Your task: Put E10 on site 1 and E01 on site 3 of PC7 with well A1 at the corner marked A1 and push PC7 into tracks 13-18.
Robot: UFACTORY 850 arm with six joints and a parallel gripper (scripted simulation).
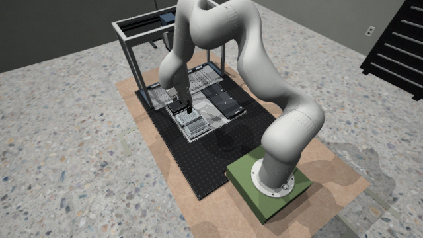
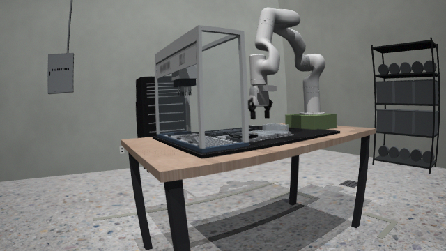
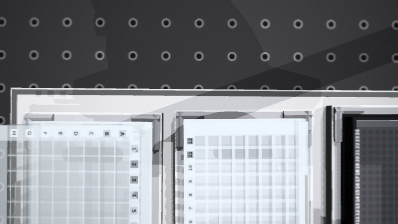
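My hand is 8 cm above the 96-well plate E01. Also, from my hand: nest S2 (10 cm below); deep-well block E07 (11 cm behind, 7 cm below); dark 384-well plate E10 (11 cm ahead, 8 cm below).
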